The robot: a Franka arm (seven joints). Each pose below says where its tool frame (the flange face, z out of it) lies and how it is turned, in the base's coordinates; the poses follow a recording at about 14 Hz.
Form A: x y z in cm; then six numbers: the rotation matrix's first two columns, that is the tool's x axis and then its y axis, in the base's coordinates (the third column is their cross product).
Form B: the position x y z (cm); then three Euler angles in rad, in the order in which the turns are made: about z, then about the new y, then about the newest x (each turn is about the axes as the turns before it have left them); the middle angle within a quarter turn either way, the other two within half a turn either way. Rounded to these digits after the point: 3 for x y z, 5 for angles.
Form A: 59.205 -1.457 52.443 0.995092 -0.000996 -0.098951 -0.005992 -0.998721 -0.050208
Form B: 59.205 -1.457 52.443 -0.00100 0.09911 -3.09112
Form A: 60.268 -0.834 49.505 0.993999 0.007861 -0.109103 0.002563 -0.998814 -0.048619
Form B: 60.268 -0.834 49.505 0.00791 0.10932 -3.09266
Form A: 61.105 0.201 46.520 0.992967 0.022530 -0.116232 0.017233 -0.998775 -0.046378
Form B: 61.105 0.201 46.520 0.02269 0.11650 -3.09488
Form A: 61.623 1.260 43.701 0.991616 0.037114 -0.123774 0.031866 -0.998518 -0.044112
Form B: 61.623 1.260 43.701 0.03741 0.12409 -3.09712
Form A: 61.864 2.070 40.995 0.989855 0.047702 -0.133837 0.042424 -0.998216 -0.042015
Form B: 61.864 2.070 40.995 0.04815 0.13424 -3.09918
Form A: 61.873 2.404 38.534 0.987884 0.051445 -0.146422 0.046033 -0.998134 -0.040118
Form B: 61.873 2.404 38.534 0.05203 0.14695 -3.10103
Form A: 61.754 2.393 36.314 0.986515 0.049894 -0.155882 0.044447 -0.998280 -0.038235
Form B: 61.754 2.393 36.314 0.05053 0.15652 -3.10287
